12 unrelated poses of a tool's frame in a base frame.
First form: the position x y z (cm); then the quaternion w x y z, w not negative.
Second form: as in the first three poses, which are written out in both.
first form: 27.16, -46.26, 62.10, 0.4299, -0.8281, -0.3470, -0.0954
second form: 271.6, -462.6, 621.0, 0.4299, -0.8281, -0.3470, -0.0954
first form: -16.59, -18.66, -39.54, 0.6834, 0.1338, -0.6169, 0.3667
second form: -165.9, -186.6, -395.4, 0.6834, 0.1338, -0.6169, 0.3667
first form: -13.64, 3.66, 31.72, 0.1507, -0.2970, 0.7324, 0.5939
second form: -136.4, 36.6, 317.2, 0.1507, -0.2970, 0.7324, 0.5939
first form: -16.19, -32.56, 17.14, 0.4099, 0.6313, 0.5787, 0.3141
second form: -161.9, -325.6, 171.4, 0.4099, 0.6313, 0.5787, 0.3141
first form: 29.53, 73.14, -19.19, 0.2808, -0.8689, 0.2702, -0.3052
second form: 295.3, 731.4, -191.9, 0.2808, -0.8689, 0.2702, -0.3052
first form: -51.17, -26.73, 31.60, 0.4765, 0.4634, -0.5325, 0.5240
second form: -511.7, -267.3, 316.0, 0.4765, 0.4634, -0.5325, 0.5240
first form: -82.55, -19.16, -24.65, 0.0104, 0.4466, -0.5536, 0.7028
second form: -825.5, -191.6, -246.5, 0.0104, 0.4466, -0.5536, 0.7028
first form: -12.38, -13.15, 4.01, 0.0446, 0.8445, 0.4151, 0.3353
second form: -123.8, -131.5, 40.1, 0.0446, 0.8445, 0.4151, 0.3353
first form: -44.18, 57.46, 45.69, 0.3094, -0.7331, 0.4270, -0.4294
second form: -441.8, 574.6, 456.9, 0.3094, -0.7331, 0.4270, -0.4294
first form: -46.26, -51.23, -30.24, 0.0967, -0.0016, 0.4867, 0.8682
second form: -462.6, -512.3, -302.4, 0.0967, -0.0016, 0.4867, 0.8682
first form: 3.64, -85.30, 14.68, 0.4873, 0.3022, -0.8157, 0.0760
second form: 36.4, -853.0, 146.8, 0.4873, 0.3022, -0.8157, 0.0760
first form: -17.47, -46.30, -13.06, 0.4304, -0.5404, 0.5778, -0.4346
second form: -174.7, -463.0, -130.6, 0.4304, -0.5404, 0.5778, -0.4346
